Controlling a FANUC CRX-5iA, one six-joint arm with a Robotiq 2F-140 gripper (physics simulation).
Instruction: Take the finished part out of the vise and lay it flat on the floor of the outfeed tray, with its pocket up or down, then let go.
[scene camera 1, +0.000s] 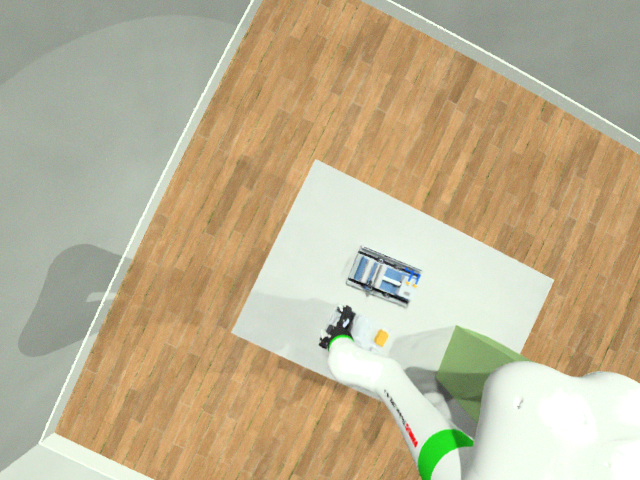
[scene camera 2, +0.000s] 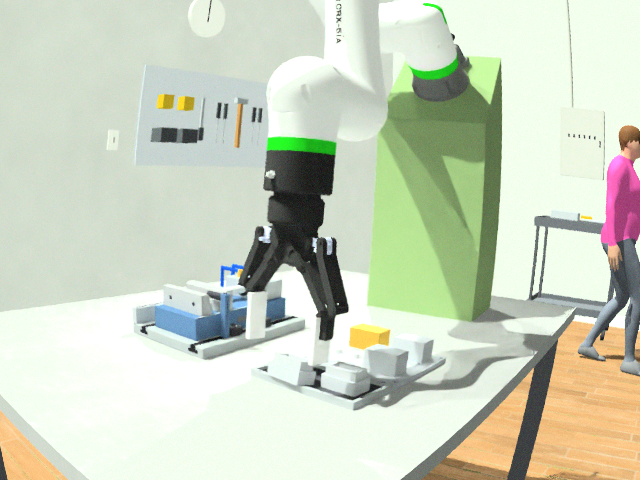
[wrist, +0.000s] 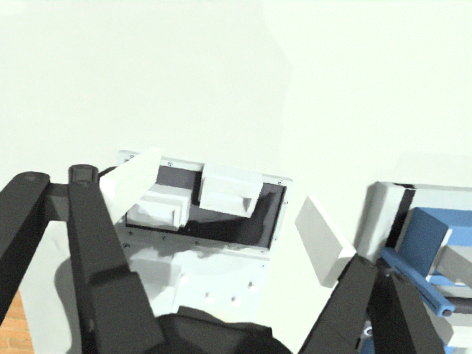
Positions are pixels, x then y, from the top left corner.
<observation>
My gripper (scene camera 2: 284, 350): 82 cm from the lens. A yellow block (scene camera 2: 362, 336) is 102 cm from the lens. A light plate (scene camera 2: 414, 370) is 93 cm from the lens.
</observation>
